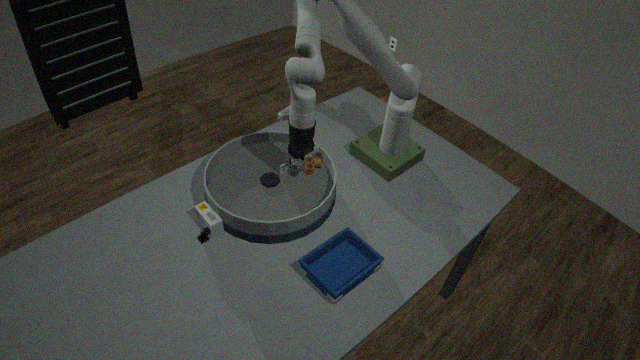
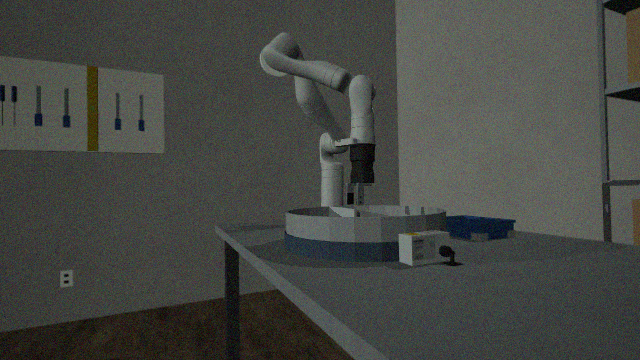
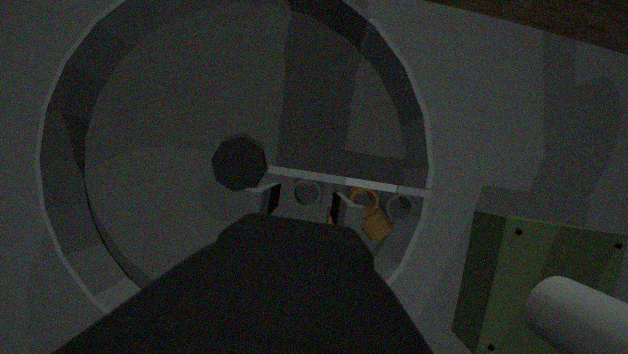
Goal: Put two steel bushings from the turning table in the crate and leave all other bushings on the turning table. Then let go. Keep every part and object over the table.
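Places are measured from the arm's base along level axes (x ahead, y left, z up), in metres.
Pixels of known places: gripper, fingertip midpoint: (image 1: 295,162) (image 2: 354,204) (image 3: 305,199); arm's base at its link origin: (image 1: 391,147) (image 3: 553,307).
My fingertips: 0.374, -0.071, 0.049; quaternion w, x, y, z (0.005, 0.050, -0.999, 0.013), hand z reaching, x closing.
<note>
Ahead of a thing's pixels: the offset from my fingertips to its top centre, as dx, dy, dz. "pt": to the spot under its first point.
The round turning table (image 1: 268,219) (image 2: 340,226) (image 3: 60,145) stands mid-table. My gripper (image 1: 291,166) (image 2: 353,196) (image 3: 305,199) is open and low inside it, at the back right beside the white divider bar {pt -0.035, -0.027, -0.009} (image 3: 346,180). Its fingers straddle one upright steel bushing (image 3: 307,192) (image 1: 293,170) without closing on it. A second steel bushing (image 3: 398,206) (image 1: 316,155) stands near the rim. Orange bushings (image 3: 373,215) (image 1: 308,168) lie bunched between the two, close to my right finger. The blue crate {+0.079, +0.355, -0.052} (image 1: 323,245) (image 2: 478,226) sits empty in front of the turning table.
A dark hub {+0.085, -0.014, -0.041} (image 1: 269,179) (image 3: 239,162) marks the turning table's centre. A white control box {pt +0.319, +0.015, -0.044} (image 1: 208,214) (image 2: 423,247) sits by its front left. The arm's green base (image 1: 386,152) (image 3: 527,264) stands to the right. A black cabinet (image 1: 80,53) is off the table.
</note>
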